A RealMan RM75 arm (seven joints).
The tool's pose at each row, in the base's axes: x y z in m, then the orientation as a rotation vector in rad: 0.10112, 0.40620, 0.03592, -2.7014, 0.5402, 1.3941; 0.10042, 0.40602, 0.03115, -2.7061, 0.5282, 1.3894; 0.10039, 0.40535, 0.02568, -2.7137, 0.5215, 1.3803; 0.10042, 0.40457, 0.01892, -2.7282, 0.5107, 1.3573; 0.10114, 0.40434, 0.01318, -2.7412, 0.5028, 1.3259; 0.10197, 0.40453, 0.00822, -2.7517, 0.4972, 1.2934; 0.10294, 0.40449, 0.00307, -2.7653, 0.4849, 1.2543; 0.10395, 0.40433, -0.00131, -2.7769, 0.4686, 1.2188; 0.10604, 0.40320, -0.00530, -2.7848, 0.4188, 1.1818; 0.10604, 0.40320, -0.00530, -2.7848, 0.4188, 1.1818
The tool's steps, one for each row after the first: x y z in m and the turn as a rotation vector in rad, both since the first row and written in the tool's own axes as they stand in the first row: 0.00349, -0.00013, 0.00333, -0.0030, 0.0038, -0.0074; 0.00803, -0.00009, 0.00645, -0.0053, 0.0113, -0.0116; 0.01367, -0.00012, 0.01026, -0.0068, 0.0285, -0.0194; 0.01870, -0.00078, 0.01304, -0.0028, 0.0494, -0.0275; 0.02305, -0.00178, 0.01537, 0.0037, 0.0700, -0.0348; 0.02770, -0.00263, 0.01765, 0.0094, 0.0951, -0.0468; 0.03178, -0.00330, 0.01941, 0.0139, 0.1176, -0.0609; 0.03639, -0.00337, 0.01991, 0.0158, 0.1384, -0.0977; 0.03639, -0.00337, 0.01991, 0.0158, 0.1384, -0.0977
